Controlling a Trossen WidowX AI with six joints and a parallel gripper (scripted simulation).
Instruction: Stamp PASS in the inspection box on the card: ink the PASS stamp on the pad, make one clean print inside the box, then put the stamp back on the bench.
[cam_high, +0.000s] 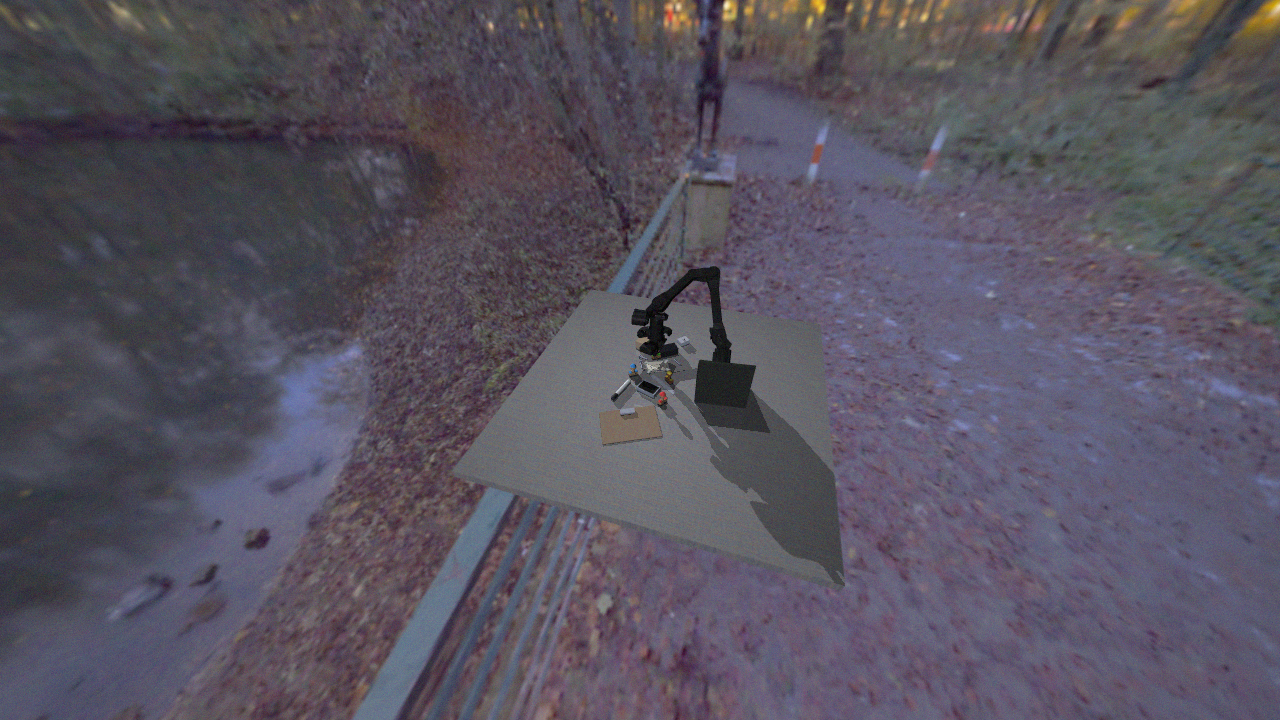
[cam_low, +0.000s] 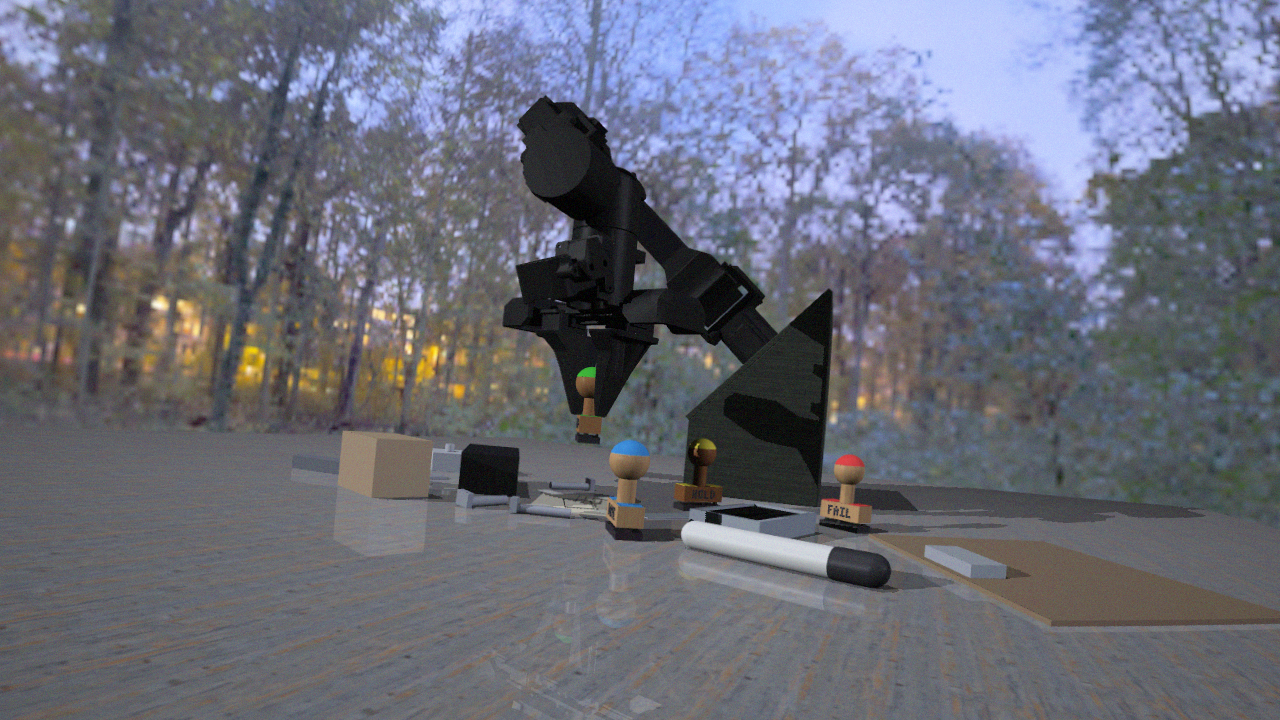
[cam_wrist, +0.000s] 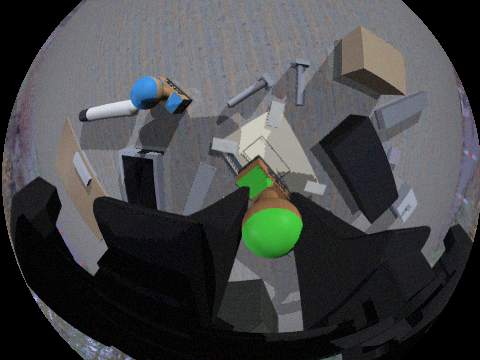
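Now: the marker 110 mm ahead of my gripper tip, 210 mm to the left of it and 70 mm below it. The rest, counted from my gripper tip: black block: 20 mm behind, 110 mm to the right, 60 mm below; white card: 10 mm behind, 10 mm to the right, 80 mm below; green-topped stamp: right at my gripper tip.
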